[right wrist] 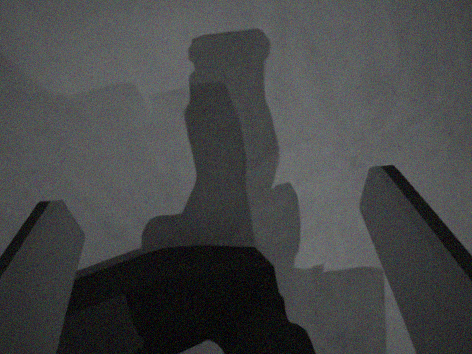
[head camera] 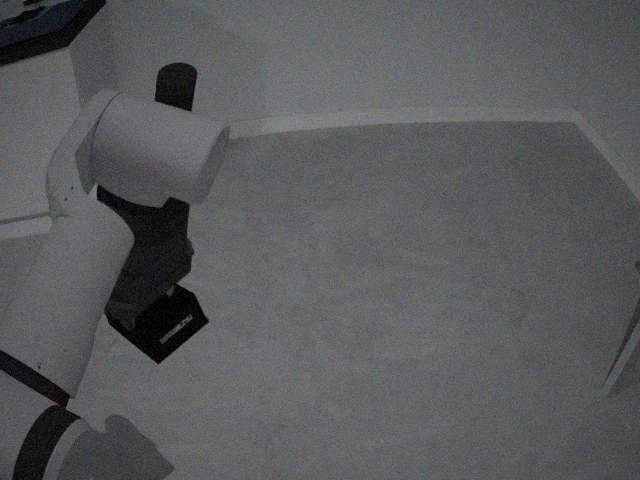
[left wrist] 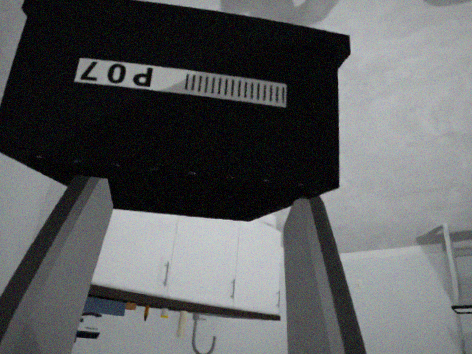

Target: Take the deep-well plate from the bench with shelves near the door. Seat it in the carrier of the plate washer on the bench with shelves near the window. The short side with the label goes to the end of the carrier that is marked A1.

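Frame: origin at the robot's base, x right, y ahead, z up, level; centimetres.
Seen in the pictures: left gripper, fingertip midpoint: (head camera: 146,307) (left wrist: 200,200); right gripper, fingertip midpoint: (right wrist: 218,203).
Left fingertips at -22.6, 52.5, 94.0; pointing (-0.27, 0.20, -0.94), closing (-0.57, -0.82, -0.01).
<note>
A point is followed by its place in that frame, as x, y, z.
The black deep-well plate (head camera: 155,333) @[-20.7, 48.8, 93.9] (left wrist: 200,130) @[-19.4, 50.4, 93.8] is in my left gripper (head camera: 148,304) @[-22.6, 52.5, 94.0] (left wrist: 200,200) @[-22.6, 52.5, 94.0], which is shut on it. In the left wrist view its labelled short side faces the camera, with "P07" upside down and a barcode. In the head view the plate is over the floor, with the label toward the lower right. My right gripper (right wrist: 218,203) @[53.6, -35.1, 62.9] is wide open, with nothing between its fingers. The plate washer and its carrier do not show in these views.
A white unit (head camera: 31,134) @[-124.4, 174.1, 53.6] with a dark-edged top (head camera: 36,45) @[-111.8, 174.5, 91.0] stands at the upper left of the head view. Pale skirting (head camera: 403,116) @[22.7, 261.3, 3.9] runs along the wall. A thin pale bar (head camera: 622,361) @[82.5, 97.8, 18.3] shows at the right edge. White cabinets (left wrist: 205,260) @[-185.7, 163.1, 59.7] show in the left wrist view.
</note>
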